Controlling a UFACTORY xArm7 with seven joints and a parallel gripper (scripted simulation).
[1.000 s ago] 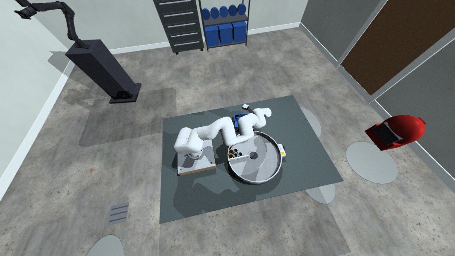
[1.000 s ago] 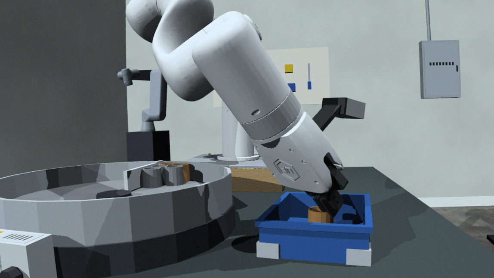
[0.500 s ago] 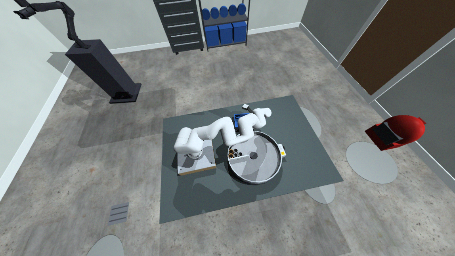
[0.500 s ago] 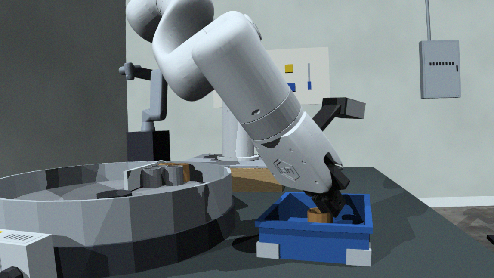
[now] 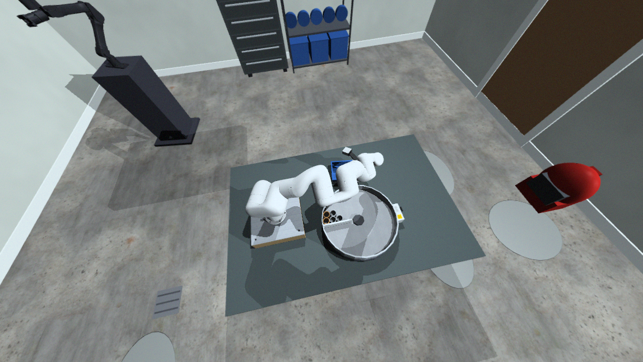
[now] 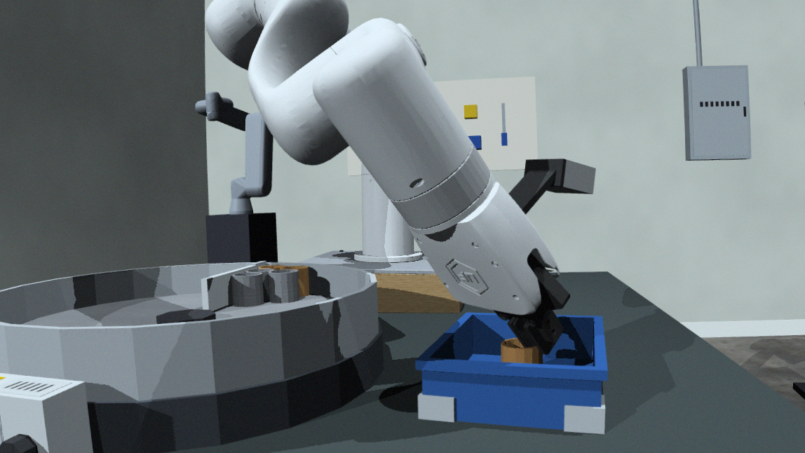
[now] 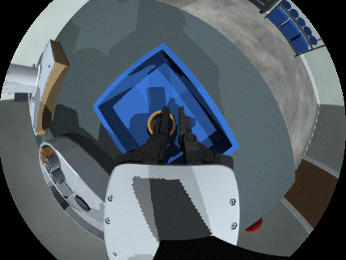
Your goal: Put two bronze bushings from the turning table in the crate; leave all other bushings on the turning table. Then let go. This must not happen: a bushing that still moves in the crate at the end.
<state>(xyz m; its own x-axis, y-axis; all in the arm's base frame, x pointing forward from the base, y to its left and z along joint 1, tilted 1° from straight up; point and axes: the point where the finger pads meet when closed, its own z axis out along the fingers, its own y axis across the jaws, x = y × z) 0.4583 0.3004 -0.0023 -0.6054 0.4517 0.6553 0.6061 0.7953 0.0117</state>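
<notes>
Now: the blue crate 40 mm below my hand, 10 mm to the right of it and 10 mm behind it. The rest, counted from my hand: round grey turning table: 370 mm to the right, 20 mm ahead, 10 mm below.
</notes>
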